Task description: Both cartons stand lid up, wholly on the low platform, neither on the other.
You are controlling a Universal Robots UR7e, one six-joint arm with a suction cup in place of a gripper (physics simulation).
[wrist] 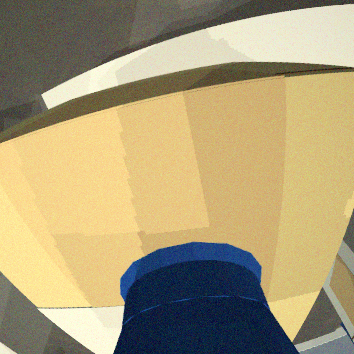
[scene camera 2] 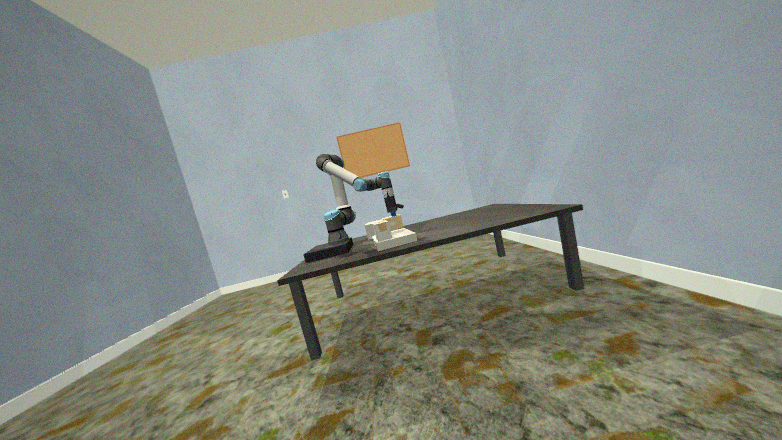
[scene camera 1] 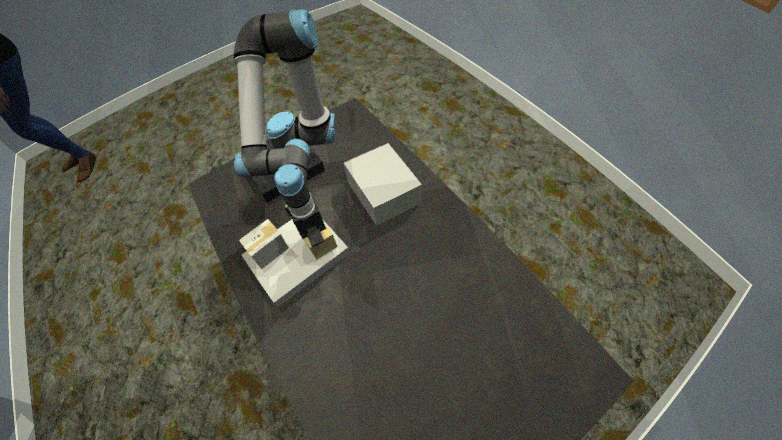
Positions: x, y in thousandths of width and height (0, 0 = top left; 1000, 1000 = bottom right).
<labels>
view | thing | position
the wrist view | my suction cup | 555, 821
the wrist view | tan carton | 699, 434
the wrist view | low white platform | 804, 109
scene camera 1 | low white platform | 375, 615
</labels>
